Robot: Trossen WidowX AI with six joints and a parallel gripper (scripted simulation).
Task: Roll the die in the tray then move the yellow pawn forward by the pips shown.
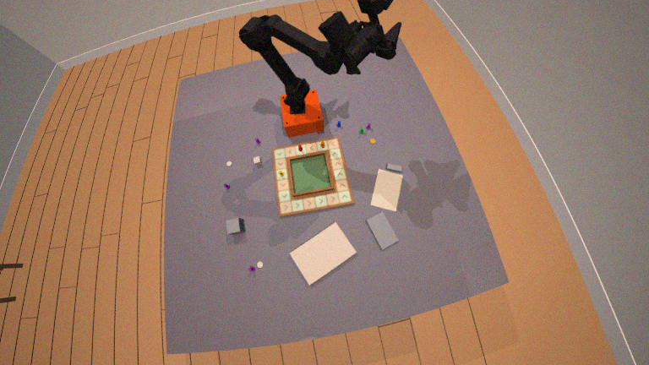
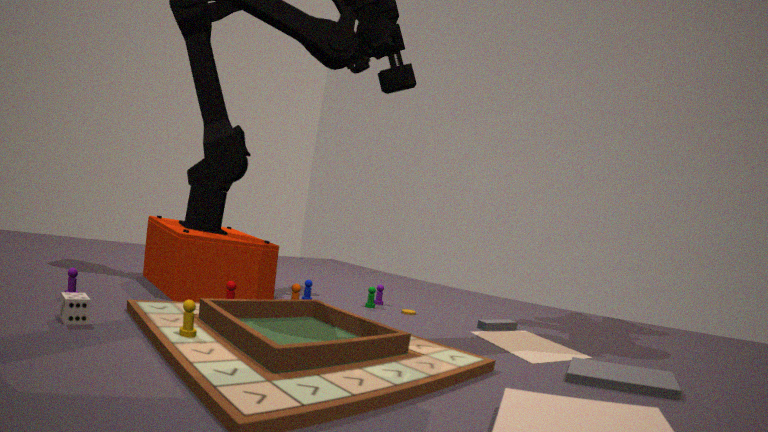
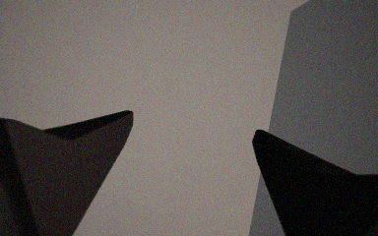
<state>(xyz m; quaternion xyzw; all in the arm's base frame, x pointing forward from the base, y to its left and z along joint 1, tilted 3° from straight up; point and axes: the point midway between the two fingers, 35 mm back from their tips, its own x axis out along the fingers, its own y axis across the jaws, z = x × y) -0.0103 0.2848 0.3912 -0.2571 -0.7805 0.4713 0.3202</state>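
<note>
Right now my gripper tip is 50 cm to the left of the white die, 47 cm above it and 22 cm short of it. The rest, counted from my gripper tip: green pawn: 47 cm below, 11 cm ahead, 6 cm to the right; then yellow disc: 48 cm below, 15 cm ahead, 2 cm to the right; then blue pawn: 47 cm below, 15 cm to the right, 7 cm ahead.
</note>
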